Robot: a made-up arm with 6 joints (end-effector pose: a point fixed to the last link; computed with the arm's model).
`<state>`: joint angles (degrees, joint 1 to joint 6).
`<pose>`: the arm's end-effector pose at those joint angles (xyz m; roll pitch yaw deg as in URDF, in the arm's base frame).
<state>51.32 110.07 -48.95 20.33 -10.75 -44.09</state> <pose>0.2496 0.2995 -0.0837 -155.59 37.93 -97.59</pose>
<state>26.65 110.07 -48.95 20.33 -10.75 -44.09</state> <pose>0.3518 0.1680 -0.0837 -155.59 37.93 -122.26</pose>
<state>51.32 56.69 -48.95 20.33 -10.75 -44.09</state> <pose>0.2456 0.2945 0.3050 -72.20 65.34 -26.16</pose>
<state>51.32 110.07 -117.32 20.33 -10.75 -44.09</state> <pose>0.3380 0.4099 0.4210 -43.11 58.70 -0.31</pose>
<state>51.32 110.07 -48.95 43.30 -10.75 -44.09</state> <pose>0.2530 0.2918 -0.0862 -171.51 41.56 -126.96</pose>
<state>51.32 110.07 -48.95 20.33 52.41 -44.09</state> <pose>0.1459 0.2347 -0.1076 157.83 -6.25 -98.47</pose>
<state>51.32 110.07 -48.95 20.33 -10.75 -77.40</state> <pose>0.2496 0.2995 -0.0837 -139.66 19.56 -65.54</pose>
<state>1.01 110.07 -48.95 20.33 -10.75 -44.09</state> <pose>0.3899 -0.0008 -0.0837 -155.59 37.93 -147.90</pose>
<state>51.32 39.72 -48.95 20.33 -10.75 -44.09</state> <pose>0.1985 0.2357 0.4082 -40.23 57.44 2.14</pose>
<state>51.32 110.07 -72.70 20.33 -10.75 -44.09</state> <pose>0.3234 0.3917 0.0677 -133.41 56.58 -80.99</pose>
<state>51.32 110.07 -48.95 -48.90 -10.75 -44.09</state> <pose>0.2274 0.3107 -0.0871 -138.56 4.45 -31.49</pose>
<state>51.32 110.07 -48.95 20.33 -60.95 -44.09</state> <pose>0.2911 0.3058 0.0082 -84.35 56.96 -51.65</pose>
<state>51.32 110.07 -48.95 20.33 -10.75 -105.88</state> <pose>0.2496 0.2995 -0.0837 -135.91 0.19 -44.22</pose>
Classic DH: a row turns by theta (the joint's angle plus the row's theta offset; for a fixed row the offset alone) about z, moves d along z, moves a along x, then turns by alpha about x. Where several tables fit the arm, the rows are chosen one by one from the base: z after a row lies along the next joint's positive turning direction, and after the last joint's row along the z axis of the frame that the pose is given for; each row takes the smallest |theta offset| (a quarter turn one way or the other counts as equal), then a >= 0, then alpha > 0; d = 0 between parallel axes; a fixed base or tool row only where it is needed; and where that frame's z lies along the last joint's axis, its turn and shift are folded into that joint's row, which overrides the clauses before.
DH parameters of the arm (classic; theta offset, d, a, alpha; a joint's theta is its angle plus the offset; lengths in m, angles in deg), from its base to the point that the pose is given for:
joint 1: 0 0.1043 0 -90
joint 2: 7.79 0 -0.1905 0
joint 3: 77.22 0 -0.0304 90
joint 4: 0 0.3466 0 -90
joint 5: 0 0 0.0001 90
joint 6: 0 0.119 0 0

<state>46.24 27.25 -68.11 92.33 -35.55 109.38</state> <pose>0.1419 0.0484 0.5511 -48.72 -30.69 -112.76</pose>
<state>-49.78 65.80 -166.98 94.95 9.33 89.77</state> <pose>-0.1233 0.1758 0.7238 10.70 16.15 135.14</pose>
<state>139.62 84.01 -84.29 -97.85 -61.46 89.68</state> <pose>-0.3766 0.1844 0.3478 -116.57 80.27 84.16</pose>
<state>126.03 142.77 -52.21 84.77 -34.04 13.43</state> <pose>-0.0856 0.2304 -0.2432 165.95 32.05 -157.58</pose>
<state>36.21 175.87 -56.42 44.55 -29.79 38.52</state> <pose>0.0808 0.0078 -0.3474 -173.60 19.53 138.69</pose>
